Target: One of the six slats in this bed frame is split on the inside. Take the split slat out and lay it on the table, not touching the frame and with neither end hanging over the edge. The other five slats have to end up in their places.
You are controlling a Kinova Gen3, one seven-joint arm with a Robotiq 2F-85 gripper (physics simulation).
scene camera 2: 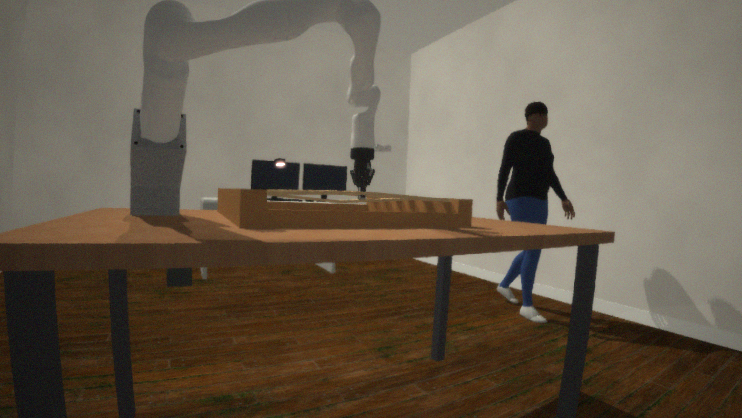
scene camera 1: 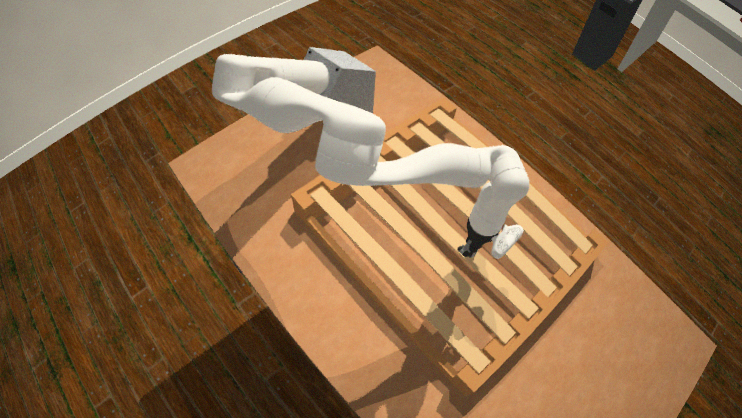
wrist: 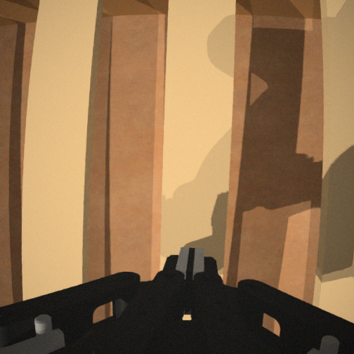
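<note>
The light wooden bed frame (scene camera 1: 467,380) (scene camera 2: 311,219) lies on the table with six pale slats across it, all with their visible ends in notches. No split shows on their top faces; parts are hidden by my arm or in shadow. My gripper (scene camera 1: 465,252) (scene camera 2: 361,195) (wrist: 191,262) is shut and empty, pointing down at the third slat (scene camera 1: 510,292) (wrist: 197,100) from the front left. Its fingertips are on or very close to that slat's top; contact cannot be told. Neighbouring slats show in the wrist view at the left (wrist: 60,125) and at the shadowed right (wrist: 336,100).
The brown table (scene camera 1: 649,332) (scene camera 2: 545,239) extends beyond the frame on several sides. My arm's grey base (scene camera 1: 358,88) (scene camera 2: 155,181) stands at its back end. A person (scene camera 2: 527,171) is beyond the table in scene camera 2. Monitors (scene camera 2: 275,176) show behind.
</note>
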